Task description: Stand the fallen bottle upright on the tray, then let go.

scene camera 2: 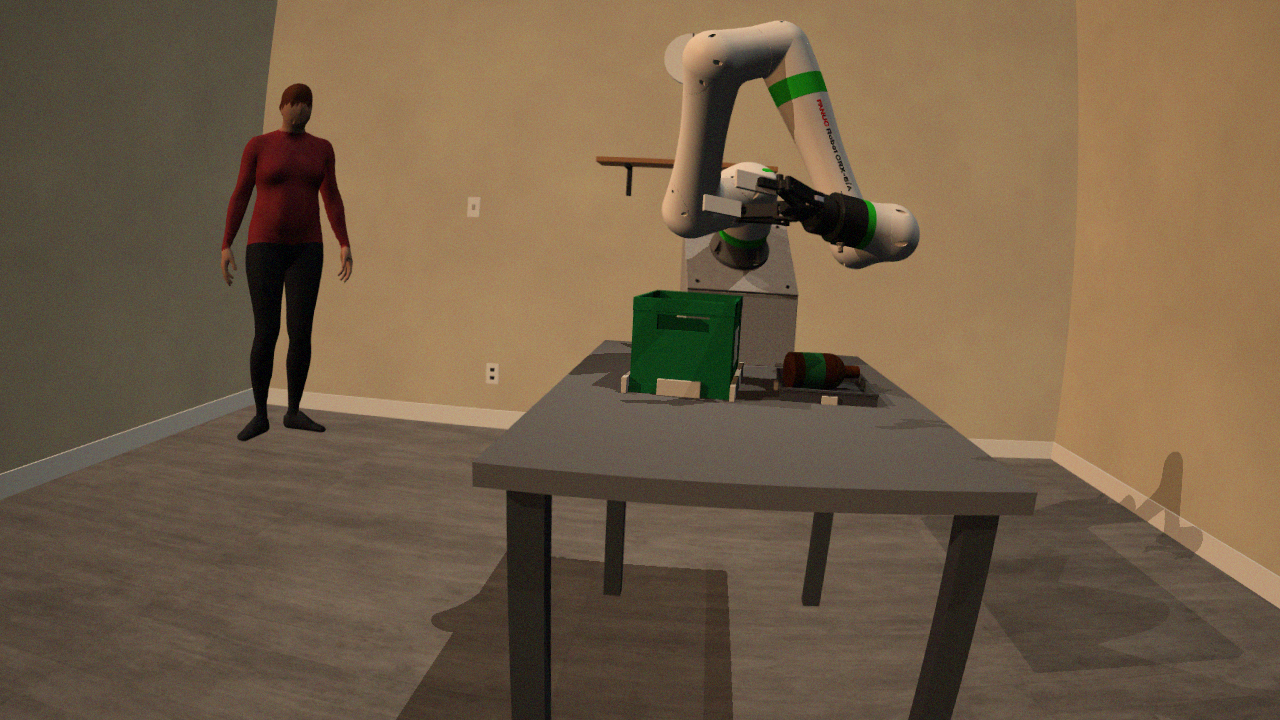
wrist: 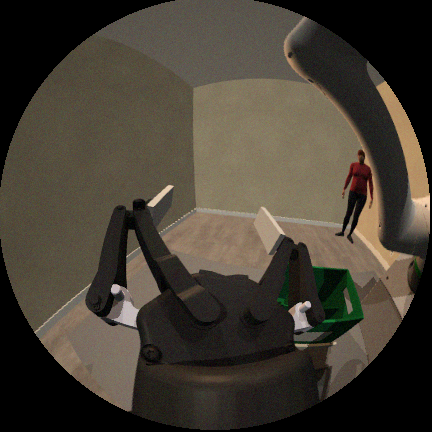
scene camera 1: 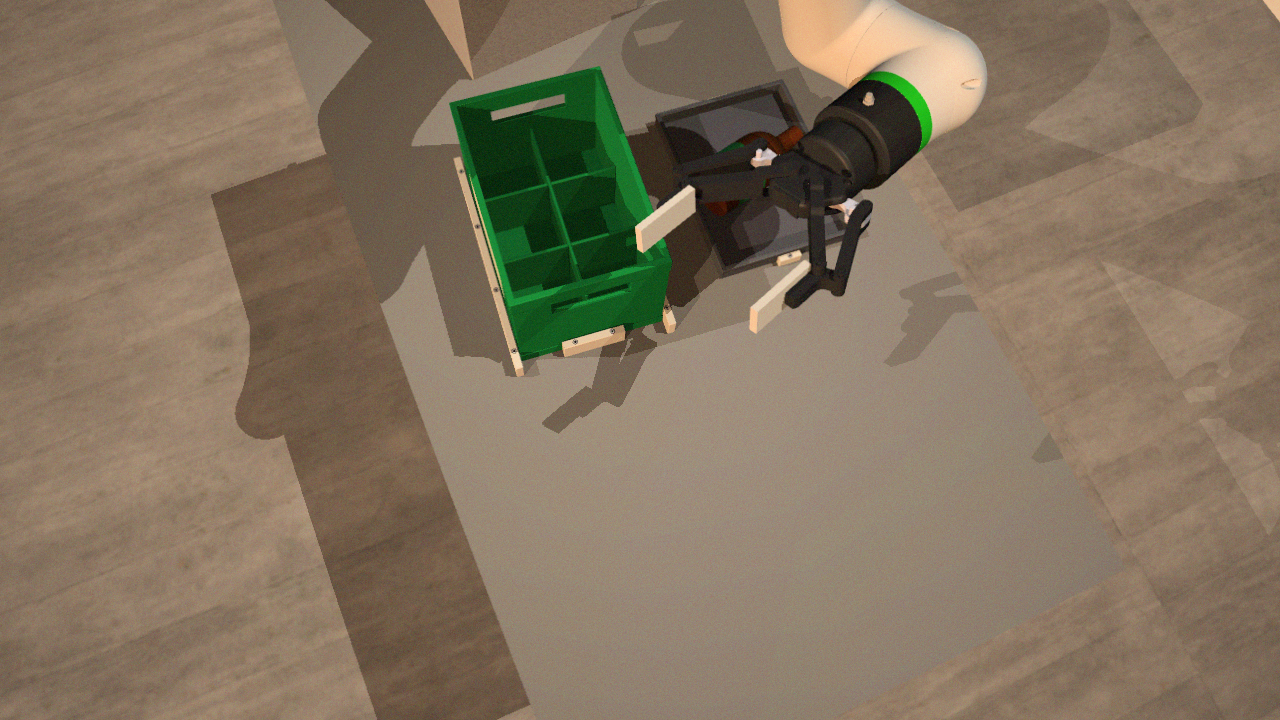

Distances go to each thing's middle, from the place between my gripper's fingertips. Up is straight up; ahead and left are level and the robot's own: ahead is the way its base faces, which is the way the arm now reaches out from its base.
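Labels:
Brown bottle (scene camera 2: 824, 371): my gripper well above it, far past it, some way to the right of it.

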